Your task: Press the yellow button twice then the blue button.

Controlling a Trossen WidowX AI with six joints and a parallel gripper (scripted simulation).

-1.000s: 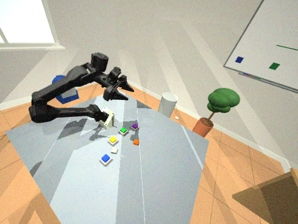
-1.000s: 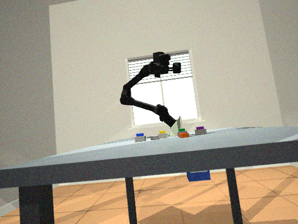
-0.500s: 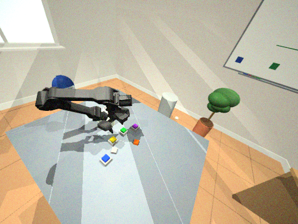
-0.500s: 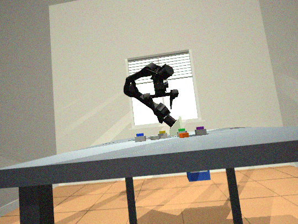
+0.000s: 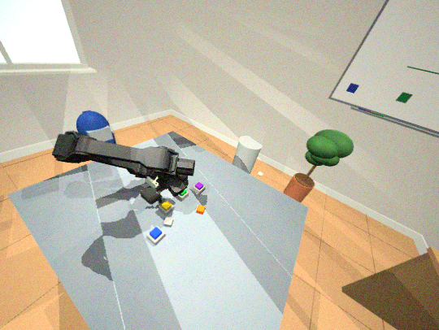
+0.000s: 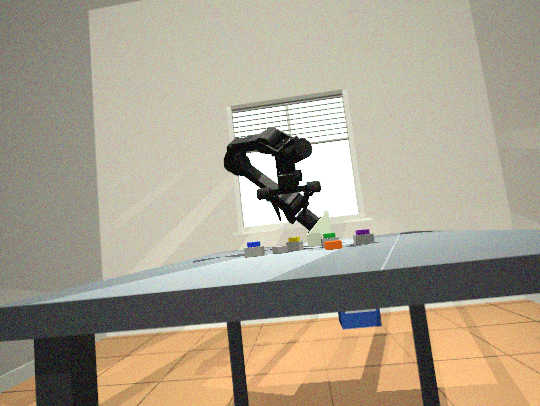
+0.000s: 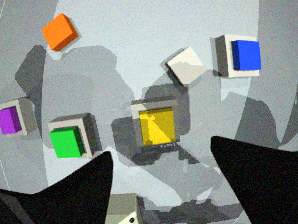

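The yellow button lies 6 cm below my gripper tip. From my gripper tip the other things lie so: green button 1 cm behind, 10 cm to the left, 6 cm below; then blue button 6 cm ahead, 11 cm to the right, 6 cm below; then orange block 12 cm ahead, 10 cm to the left, 8 cm below.
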